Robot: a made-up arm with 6 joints. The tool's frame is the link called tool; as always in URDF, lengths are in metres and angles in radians. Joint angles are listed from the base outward. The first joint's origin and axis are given. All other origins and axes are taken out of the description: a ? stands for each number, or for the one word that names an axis. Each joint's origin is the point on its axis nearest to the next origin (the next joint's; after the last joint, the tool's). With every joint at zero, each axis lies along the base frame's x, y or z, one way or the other. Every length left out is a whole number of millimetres.
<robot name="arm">
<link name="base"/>
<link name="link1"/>
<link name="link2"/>
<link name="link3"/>
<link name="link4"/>
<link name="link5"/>
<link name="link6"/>
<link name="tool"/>
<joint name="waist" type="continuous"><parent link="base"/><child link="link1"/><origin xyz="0 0 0.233"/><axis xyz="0 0 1"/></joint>
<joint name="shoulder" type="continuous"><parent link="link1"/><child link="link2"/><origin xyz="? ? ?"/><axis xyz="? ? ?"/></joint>
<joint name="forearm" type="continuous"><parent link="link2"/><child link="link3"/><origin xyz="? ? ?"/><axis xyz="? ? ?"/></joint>
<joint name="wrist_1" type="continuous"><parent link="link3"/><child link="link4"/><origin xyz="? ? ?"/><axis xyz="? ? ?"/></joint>
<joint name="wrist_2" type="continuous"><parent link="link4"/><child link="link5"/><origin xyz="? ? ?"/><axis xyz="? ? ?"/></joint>
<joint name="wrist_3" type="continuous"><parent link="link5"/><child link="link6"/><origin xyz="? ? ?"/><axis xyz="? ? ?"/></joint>
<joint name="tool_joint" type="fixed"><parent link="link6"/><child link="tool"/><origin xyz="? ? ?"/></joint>
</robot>
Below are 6 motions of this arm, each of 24 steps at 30 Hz.
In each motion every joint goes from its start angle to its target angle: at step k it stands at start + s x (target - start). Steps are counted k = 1, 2, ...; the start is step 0. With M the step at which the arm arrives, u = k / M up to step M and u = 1 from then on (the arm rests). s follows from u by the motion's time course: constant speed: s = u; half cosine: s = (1 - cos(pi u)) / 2; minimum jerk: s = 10 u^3 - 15 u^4 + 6 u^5.
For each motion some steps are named. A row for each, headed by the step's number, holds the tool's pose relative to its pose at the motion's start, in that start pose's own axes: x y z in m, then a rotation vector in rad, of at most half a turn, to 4 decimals.
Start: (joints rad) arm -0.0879 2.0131 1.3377 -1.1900 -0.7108 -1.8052
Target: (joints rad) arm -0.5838 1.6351 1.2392 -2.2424 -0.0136 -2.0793
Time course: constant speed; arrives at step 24
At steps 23, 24:
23: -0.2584 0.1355 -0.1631 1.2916 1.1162 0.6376
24: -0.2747 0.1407 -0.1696 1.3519 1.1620 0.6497

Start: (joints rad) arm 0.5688 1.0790 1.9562 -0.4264 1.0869 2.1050
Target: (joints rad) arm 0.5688 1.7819 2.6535 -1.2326 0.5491 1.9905
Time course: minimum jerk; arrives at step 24
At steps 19, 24:
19: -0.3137 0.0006 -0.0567 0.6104 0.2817 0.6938
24: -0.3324 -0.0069 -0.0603 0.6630 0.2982 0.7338

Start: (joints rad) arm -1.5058 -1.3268 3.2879 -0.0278 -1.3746 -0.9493
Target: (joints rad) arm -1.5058 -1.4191 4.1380 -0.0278 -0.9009 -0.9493
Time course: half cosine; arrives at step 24
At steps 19, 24:
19: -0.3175 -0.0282 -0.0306 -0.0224 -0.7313 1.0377
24: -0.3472 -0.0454 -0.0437 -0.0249 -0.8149 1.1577

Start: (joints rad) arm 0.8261 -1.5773 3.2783 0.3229 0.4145 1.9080
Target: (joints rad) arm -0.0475 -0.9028 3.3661 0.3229 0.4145 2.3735
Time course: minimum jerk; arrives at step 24
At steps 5, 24:
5: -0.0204 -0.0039 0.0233 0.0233 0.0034 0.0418
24: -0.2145 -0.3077 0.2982 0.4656 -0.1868 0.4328

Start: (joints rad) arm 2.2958 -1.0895 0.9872 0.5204 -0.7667 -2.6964
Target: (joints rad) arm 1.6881 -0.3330 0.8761 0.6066 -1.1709 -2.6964
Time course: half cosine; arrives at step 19
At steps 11, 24:
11: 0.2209 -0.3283 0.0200 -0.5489 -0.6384 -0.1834
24: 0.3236 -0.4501 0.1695 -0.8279 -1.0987 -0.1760

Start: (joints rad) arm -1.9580 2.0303 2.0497 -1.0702 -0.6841 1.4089
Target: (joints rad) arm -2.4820 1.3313 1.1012 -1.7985 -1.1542 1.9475
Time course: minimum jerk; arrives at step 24
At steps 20, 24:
20: -0.2768 -0.1998 0.0324 0.1795 -0.3702 -0.0807
24: -0.2899 -0.2022 0.0353 0.1785 -0.3916 -0.0949

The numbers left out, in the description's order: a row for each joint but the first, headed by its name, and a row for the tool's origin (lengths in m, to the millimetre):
shoulder: xyz 0 0 0, axis 0 1 0
forearm: xyz 0 0 0.403, axis 0 -1 0
wrist_1: xyz 0.409 0 0, axis -1 0 0
wrist_2: xyz 0 -0.122 0, axis 0 -1 0
wrist_3: xyz 0 0 0, axis -1 0 0
tool: xyz 0 0 0

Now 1 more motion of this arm.
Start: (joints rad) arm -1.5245 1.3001 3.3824 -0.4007 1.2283 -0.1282
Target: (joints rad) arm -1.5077 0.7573 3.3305 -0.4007 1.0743 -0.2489
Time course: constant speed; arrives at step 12
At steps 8, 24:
8: 0.1538 0.0369 -0.0969 0.1952 -0.1925 0.0716
24: 0.2402 0.0633 -0.1243 0.2890 -0.2866 0.1180

